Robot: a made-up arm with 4 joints. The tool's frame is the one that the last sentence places.
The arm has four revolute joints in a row. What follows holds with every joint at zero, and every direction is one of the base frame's. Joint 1 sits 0.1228 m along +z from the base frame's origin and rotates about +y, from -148.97 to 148.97 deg. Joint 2 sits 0.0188 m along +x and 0.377 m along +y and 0.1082 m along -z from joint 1 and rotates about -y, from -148.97 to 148.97 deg. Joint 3 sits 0.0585 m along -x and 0.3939 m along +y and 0.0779 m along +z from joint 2 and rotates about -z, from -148.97 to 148.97 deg. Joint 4 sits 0.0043 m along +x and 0.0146 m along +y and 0.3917 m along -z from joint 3 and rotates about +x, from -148.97 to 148.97 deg. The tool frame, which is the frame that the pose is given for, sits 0.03 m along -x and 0.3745 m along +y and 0.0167 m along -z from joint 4; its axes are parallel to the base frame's.
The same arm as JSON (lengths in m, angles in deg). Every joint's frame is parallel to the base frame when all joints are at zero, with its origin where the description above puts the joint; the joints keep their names.
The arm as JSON. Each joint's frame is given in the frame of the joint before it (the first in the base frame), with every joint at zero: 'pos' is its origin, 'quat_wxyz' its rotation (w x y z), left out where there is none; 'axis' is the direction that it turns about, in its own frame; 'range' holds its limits. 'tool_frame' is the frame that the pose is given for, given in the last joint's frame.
{"length_unit": "m", "angle_unit": "deg", "joints": [{"joint": "joint 1", "pos": [0.0, 0.0, 0.1228], "axis": [0.0, 1.0, 0.0], "range": [-148.97, 148.97]}, {"joint": "joint 2", "pos": [0.0188, 0.377, -0.1082], "axis": [0.0, -1.0, 0.0], "range": [-148.97, 148.97]}, {"joint": "joint 3", "pos": [-0.0585, 0.3939, 0.0779], "axis": [0.0, 0.0, -1.0], "range": [-148.97, 148.97]}, {"joint": "joint 4", "pos": [0.0043, 0.0146, -0.3917], "axis": [1.0, 0.0, 0.0], "range": [-148.97, 148.97]}], "tool_frame": {"pos": [-0.03, 0.3745, -0.0167]}}
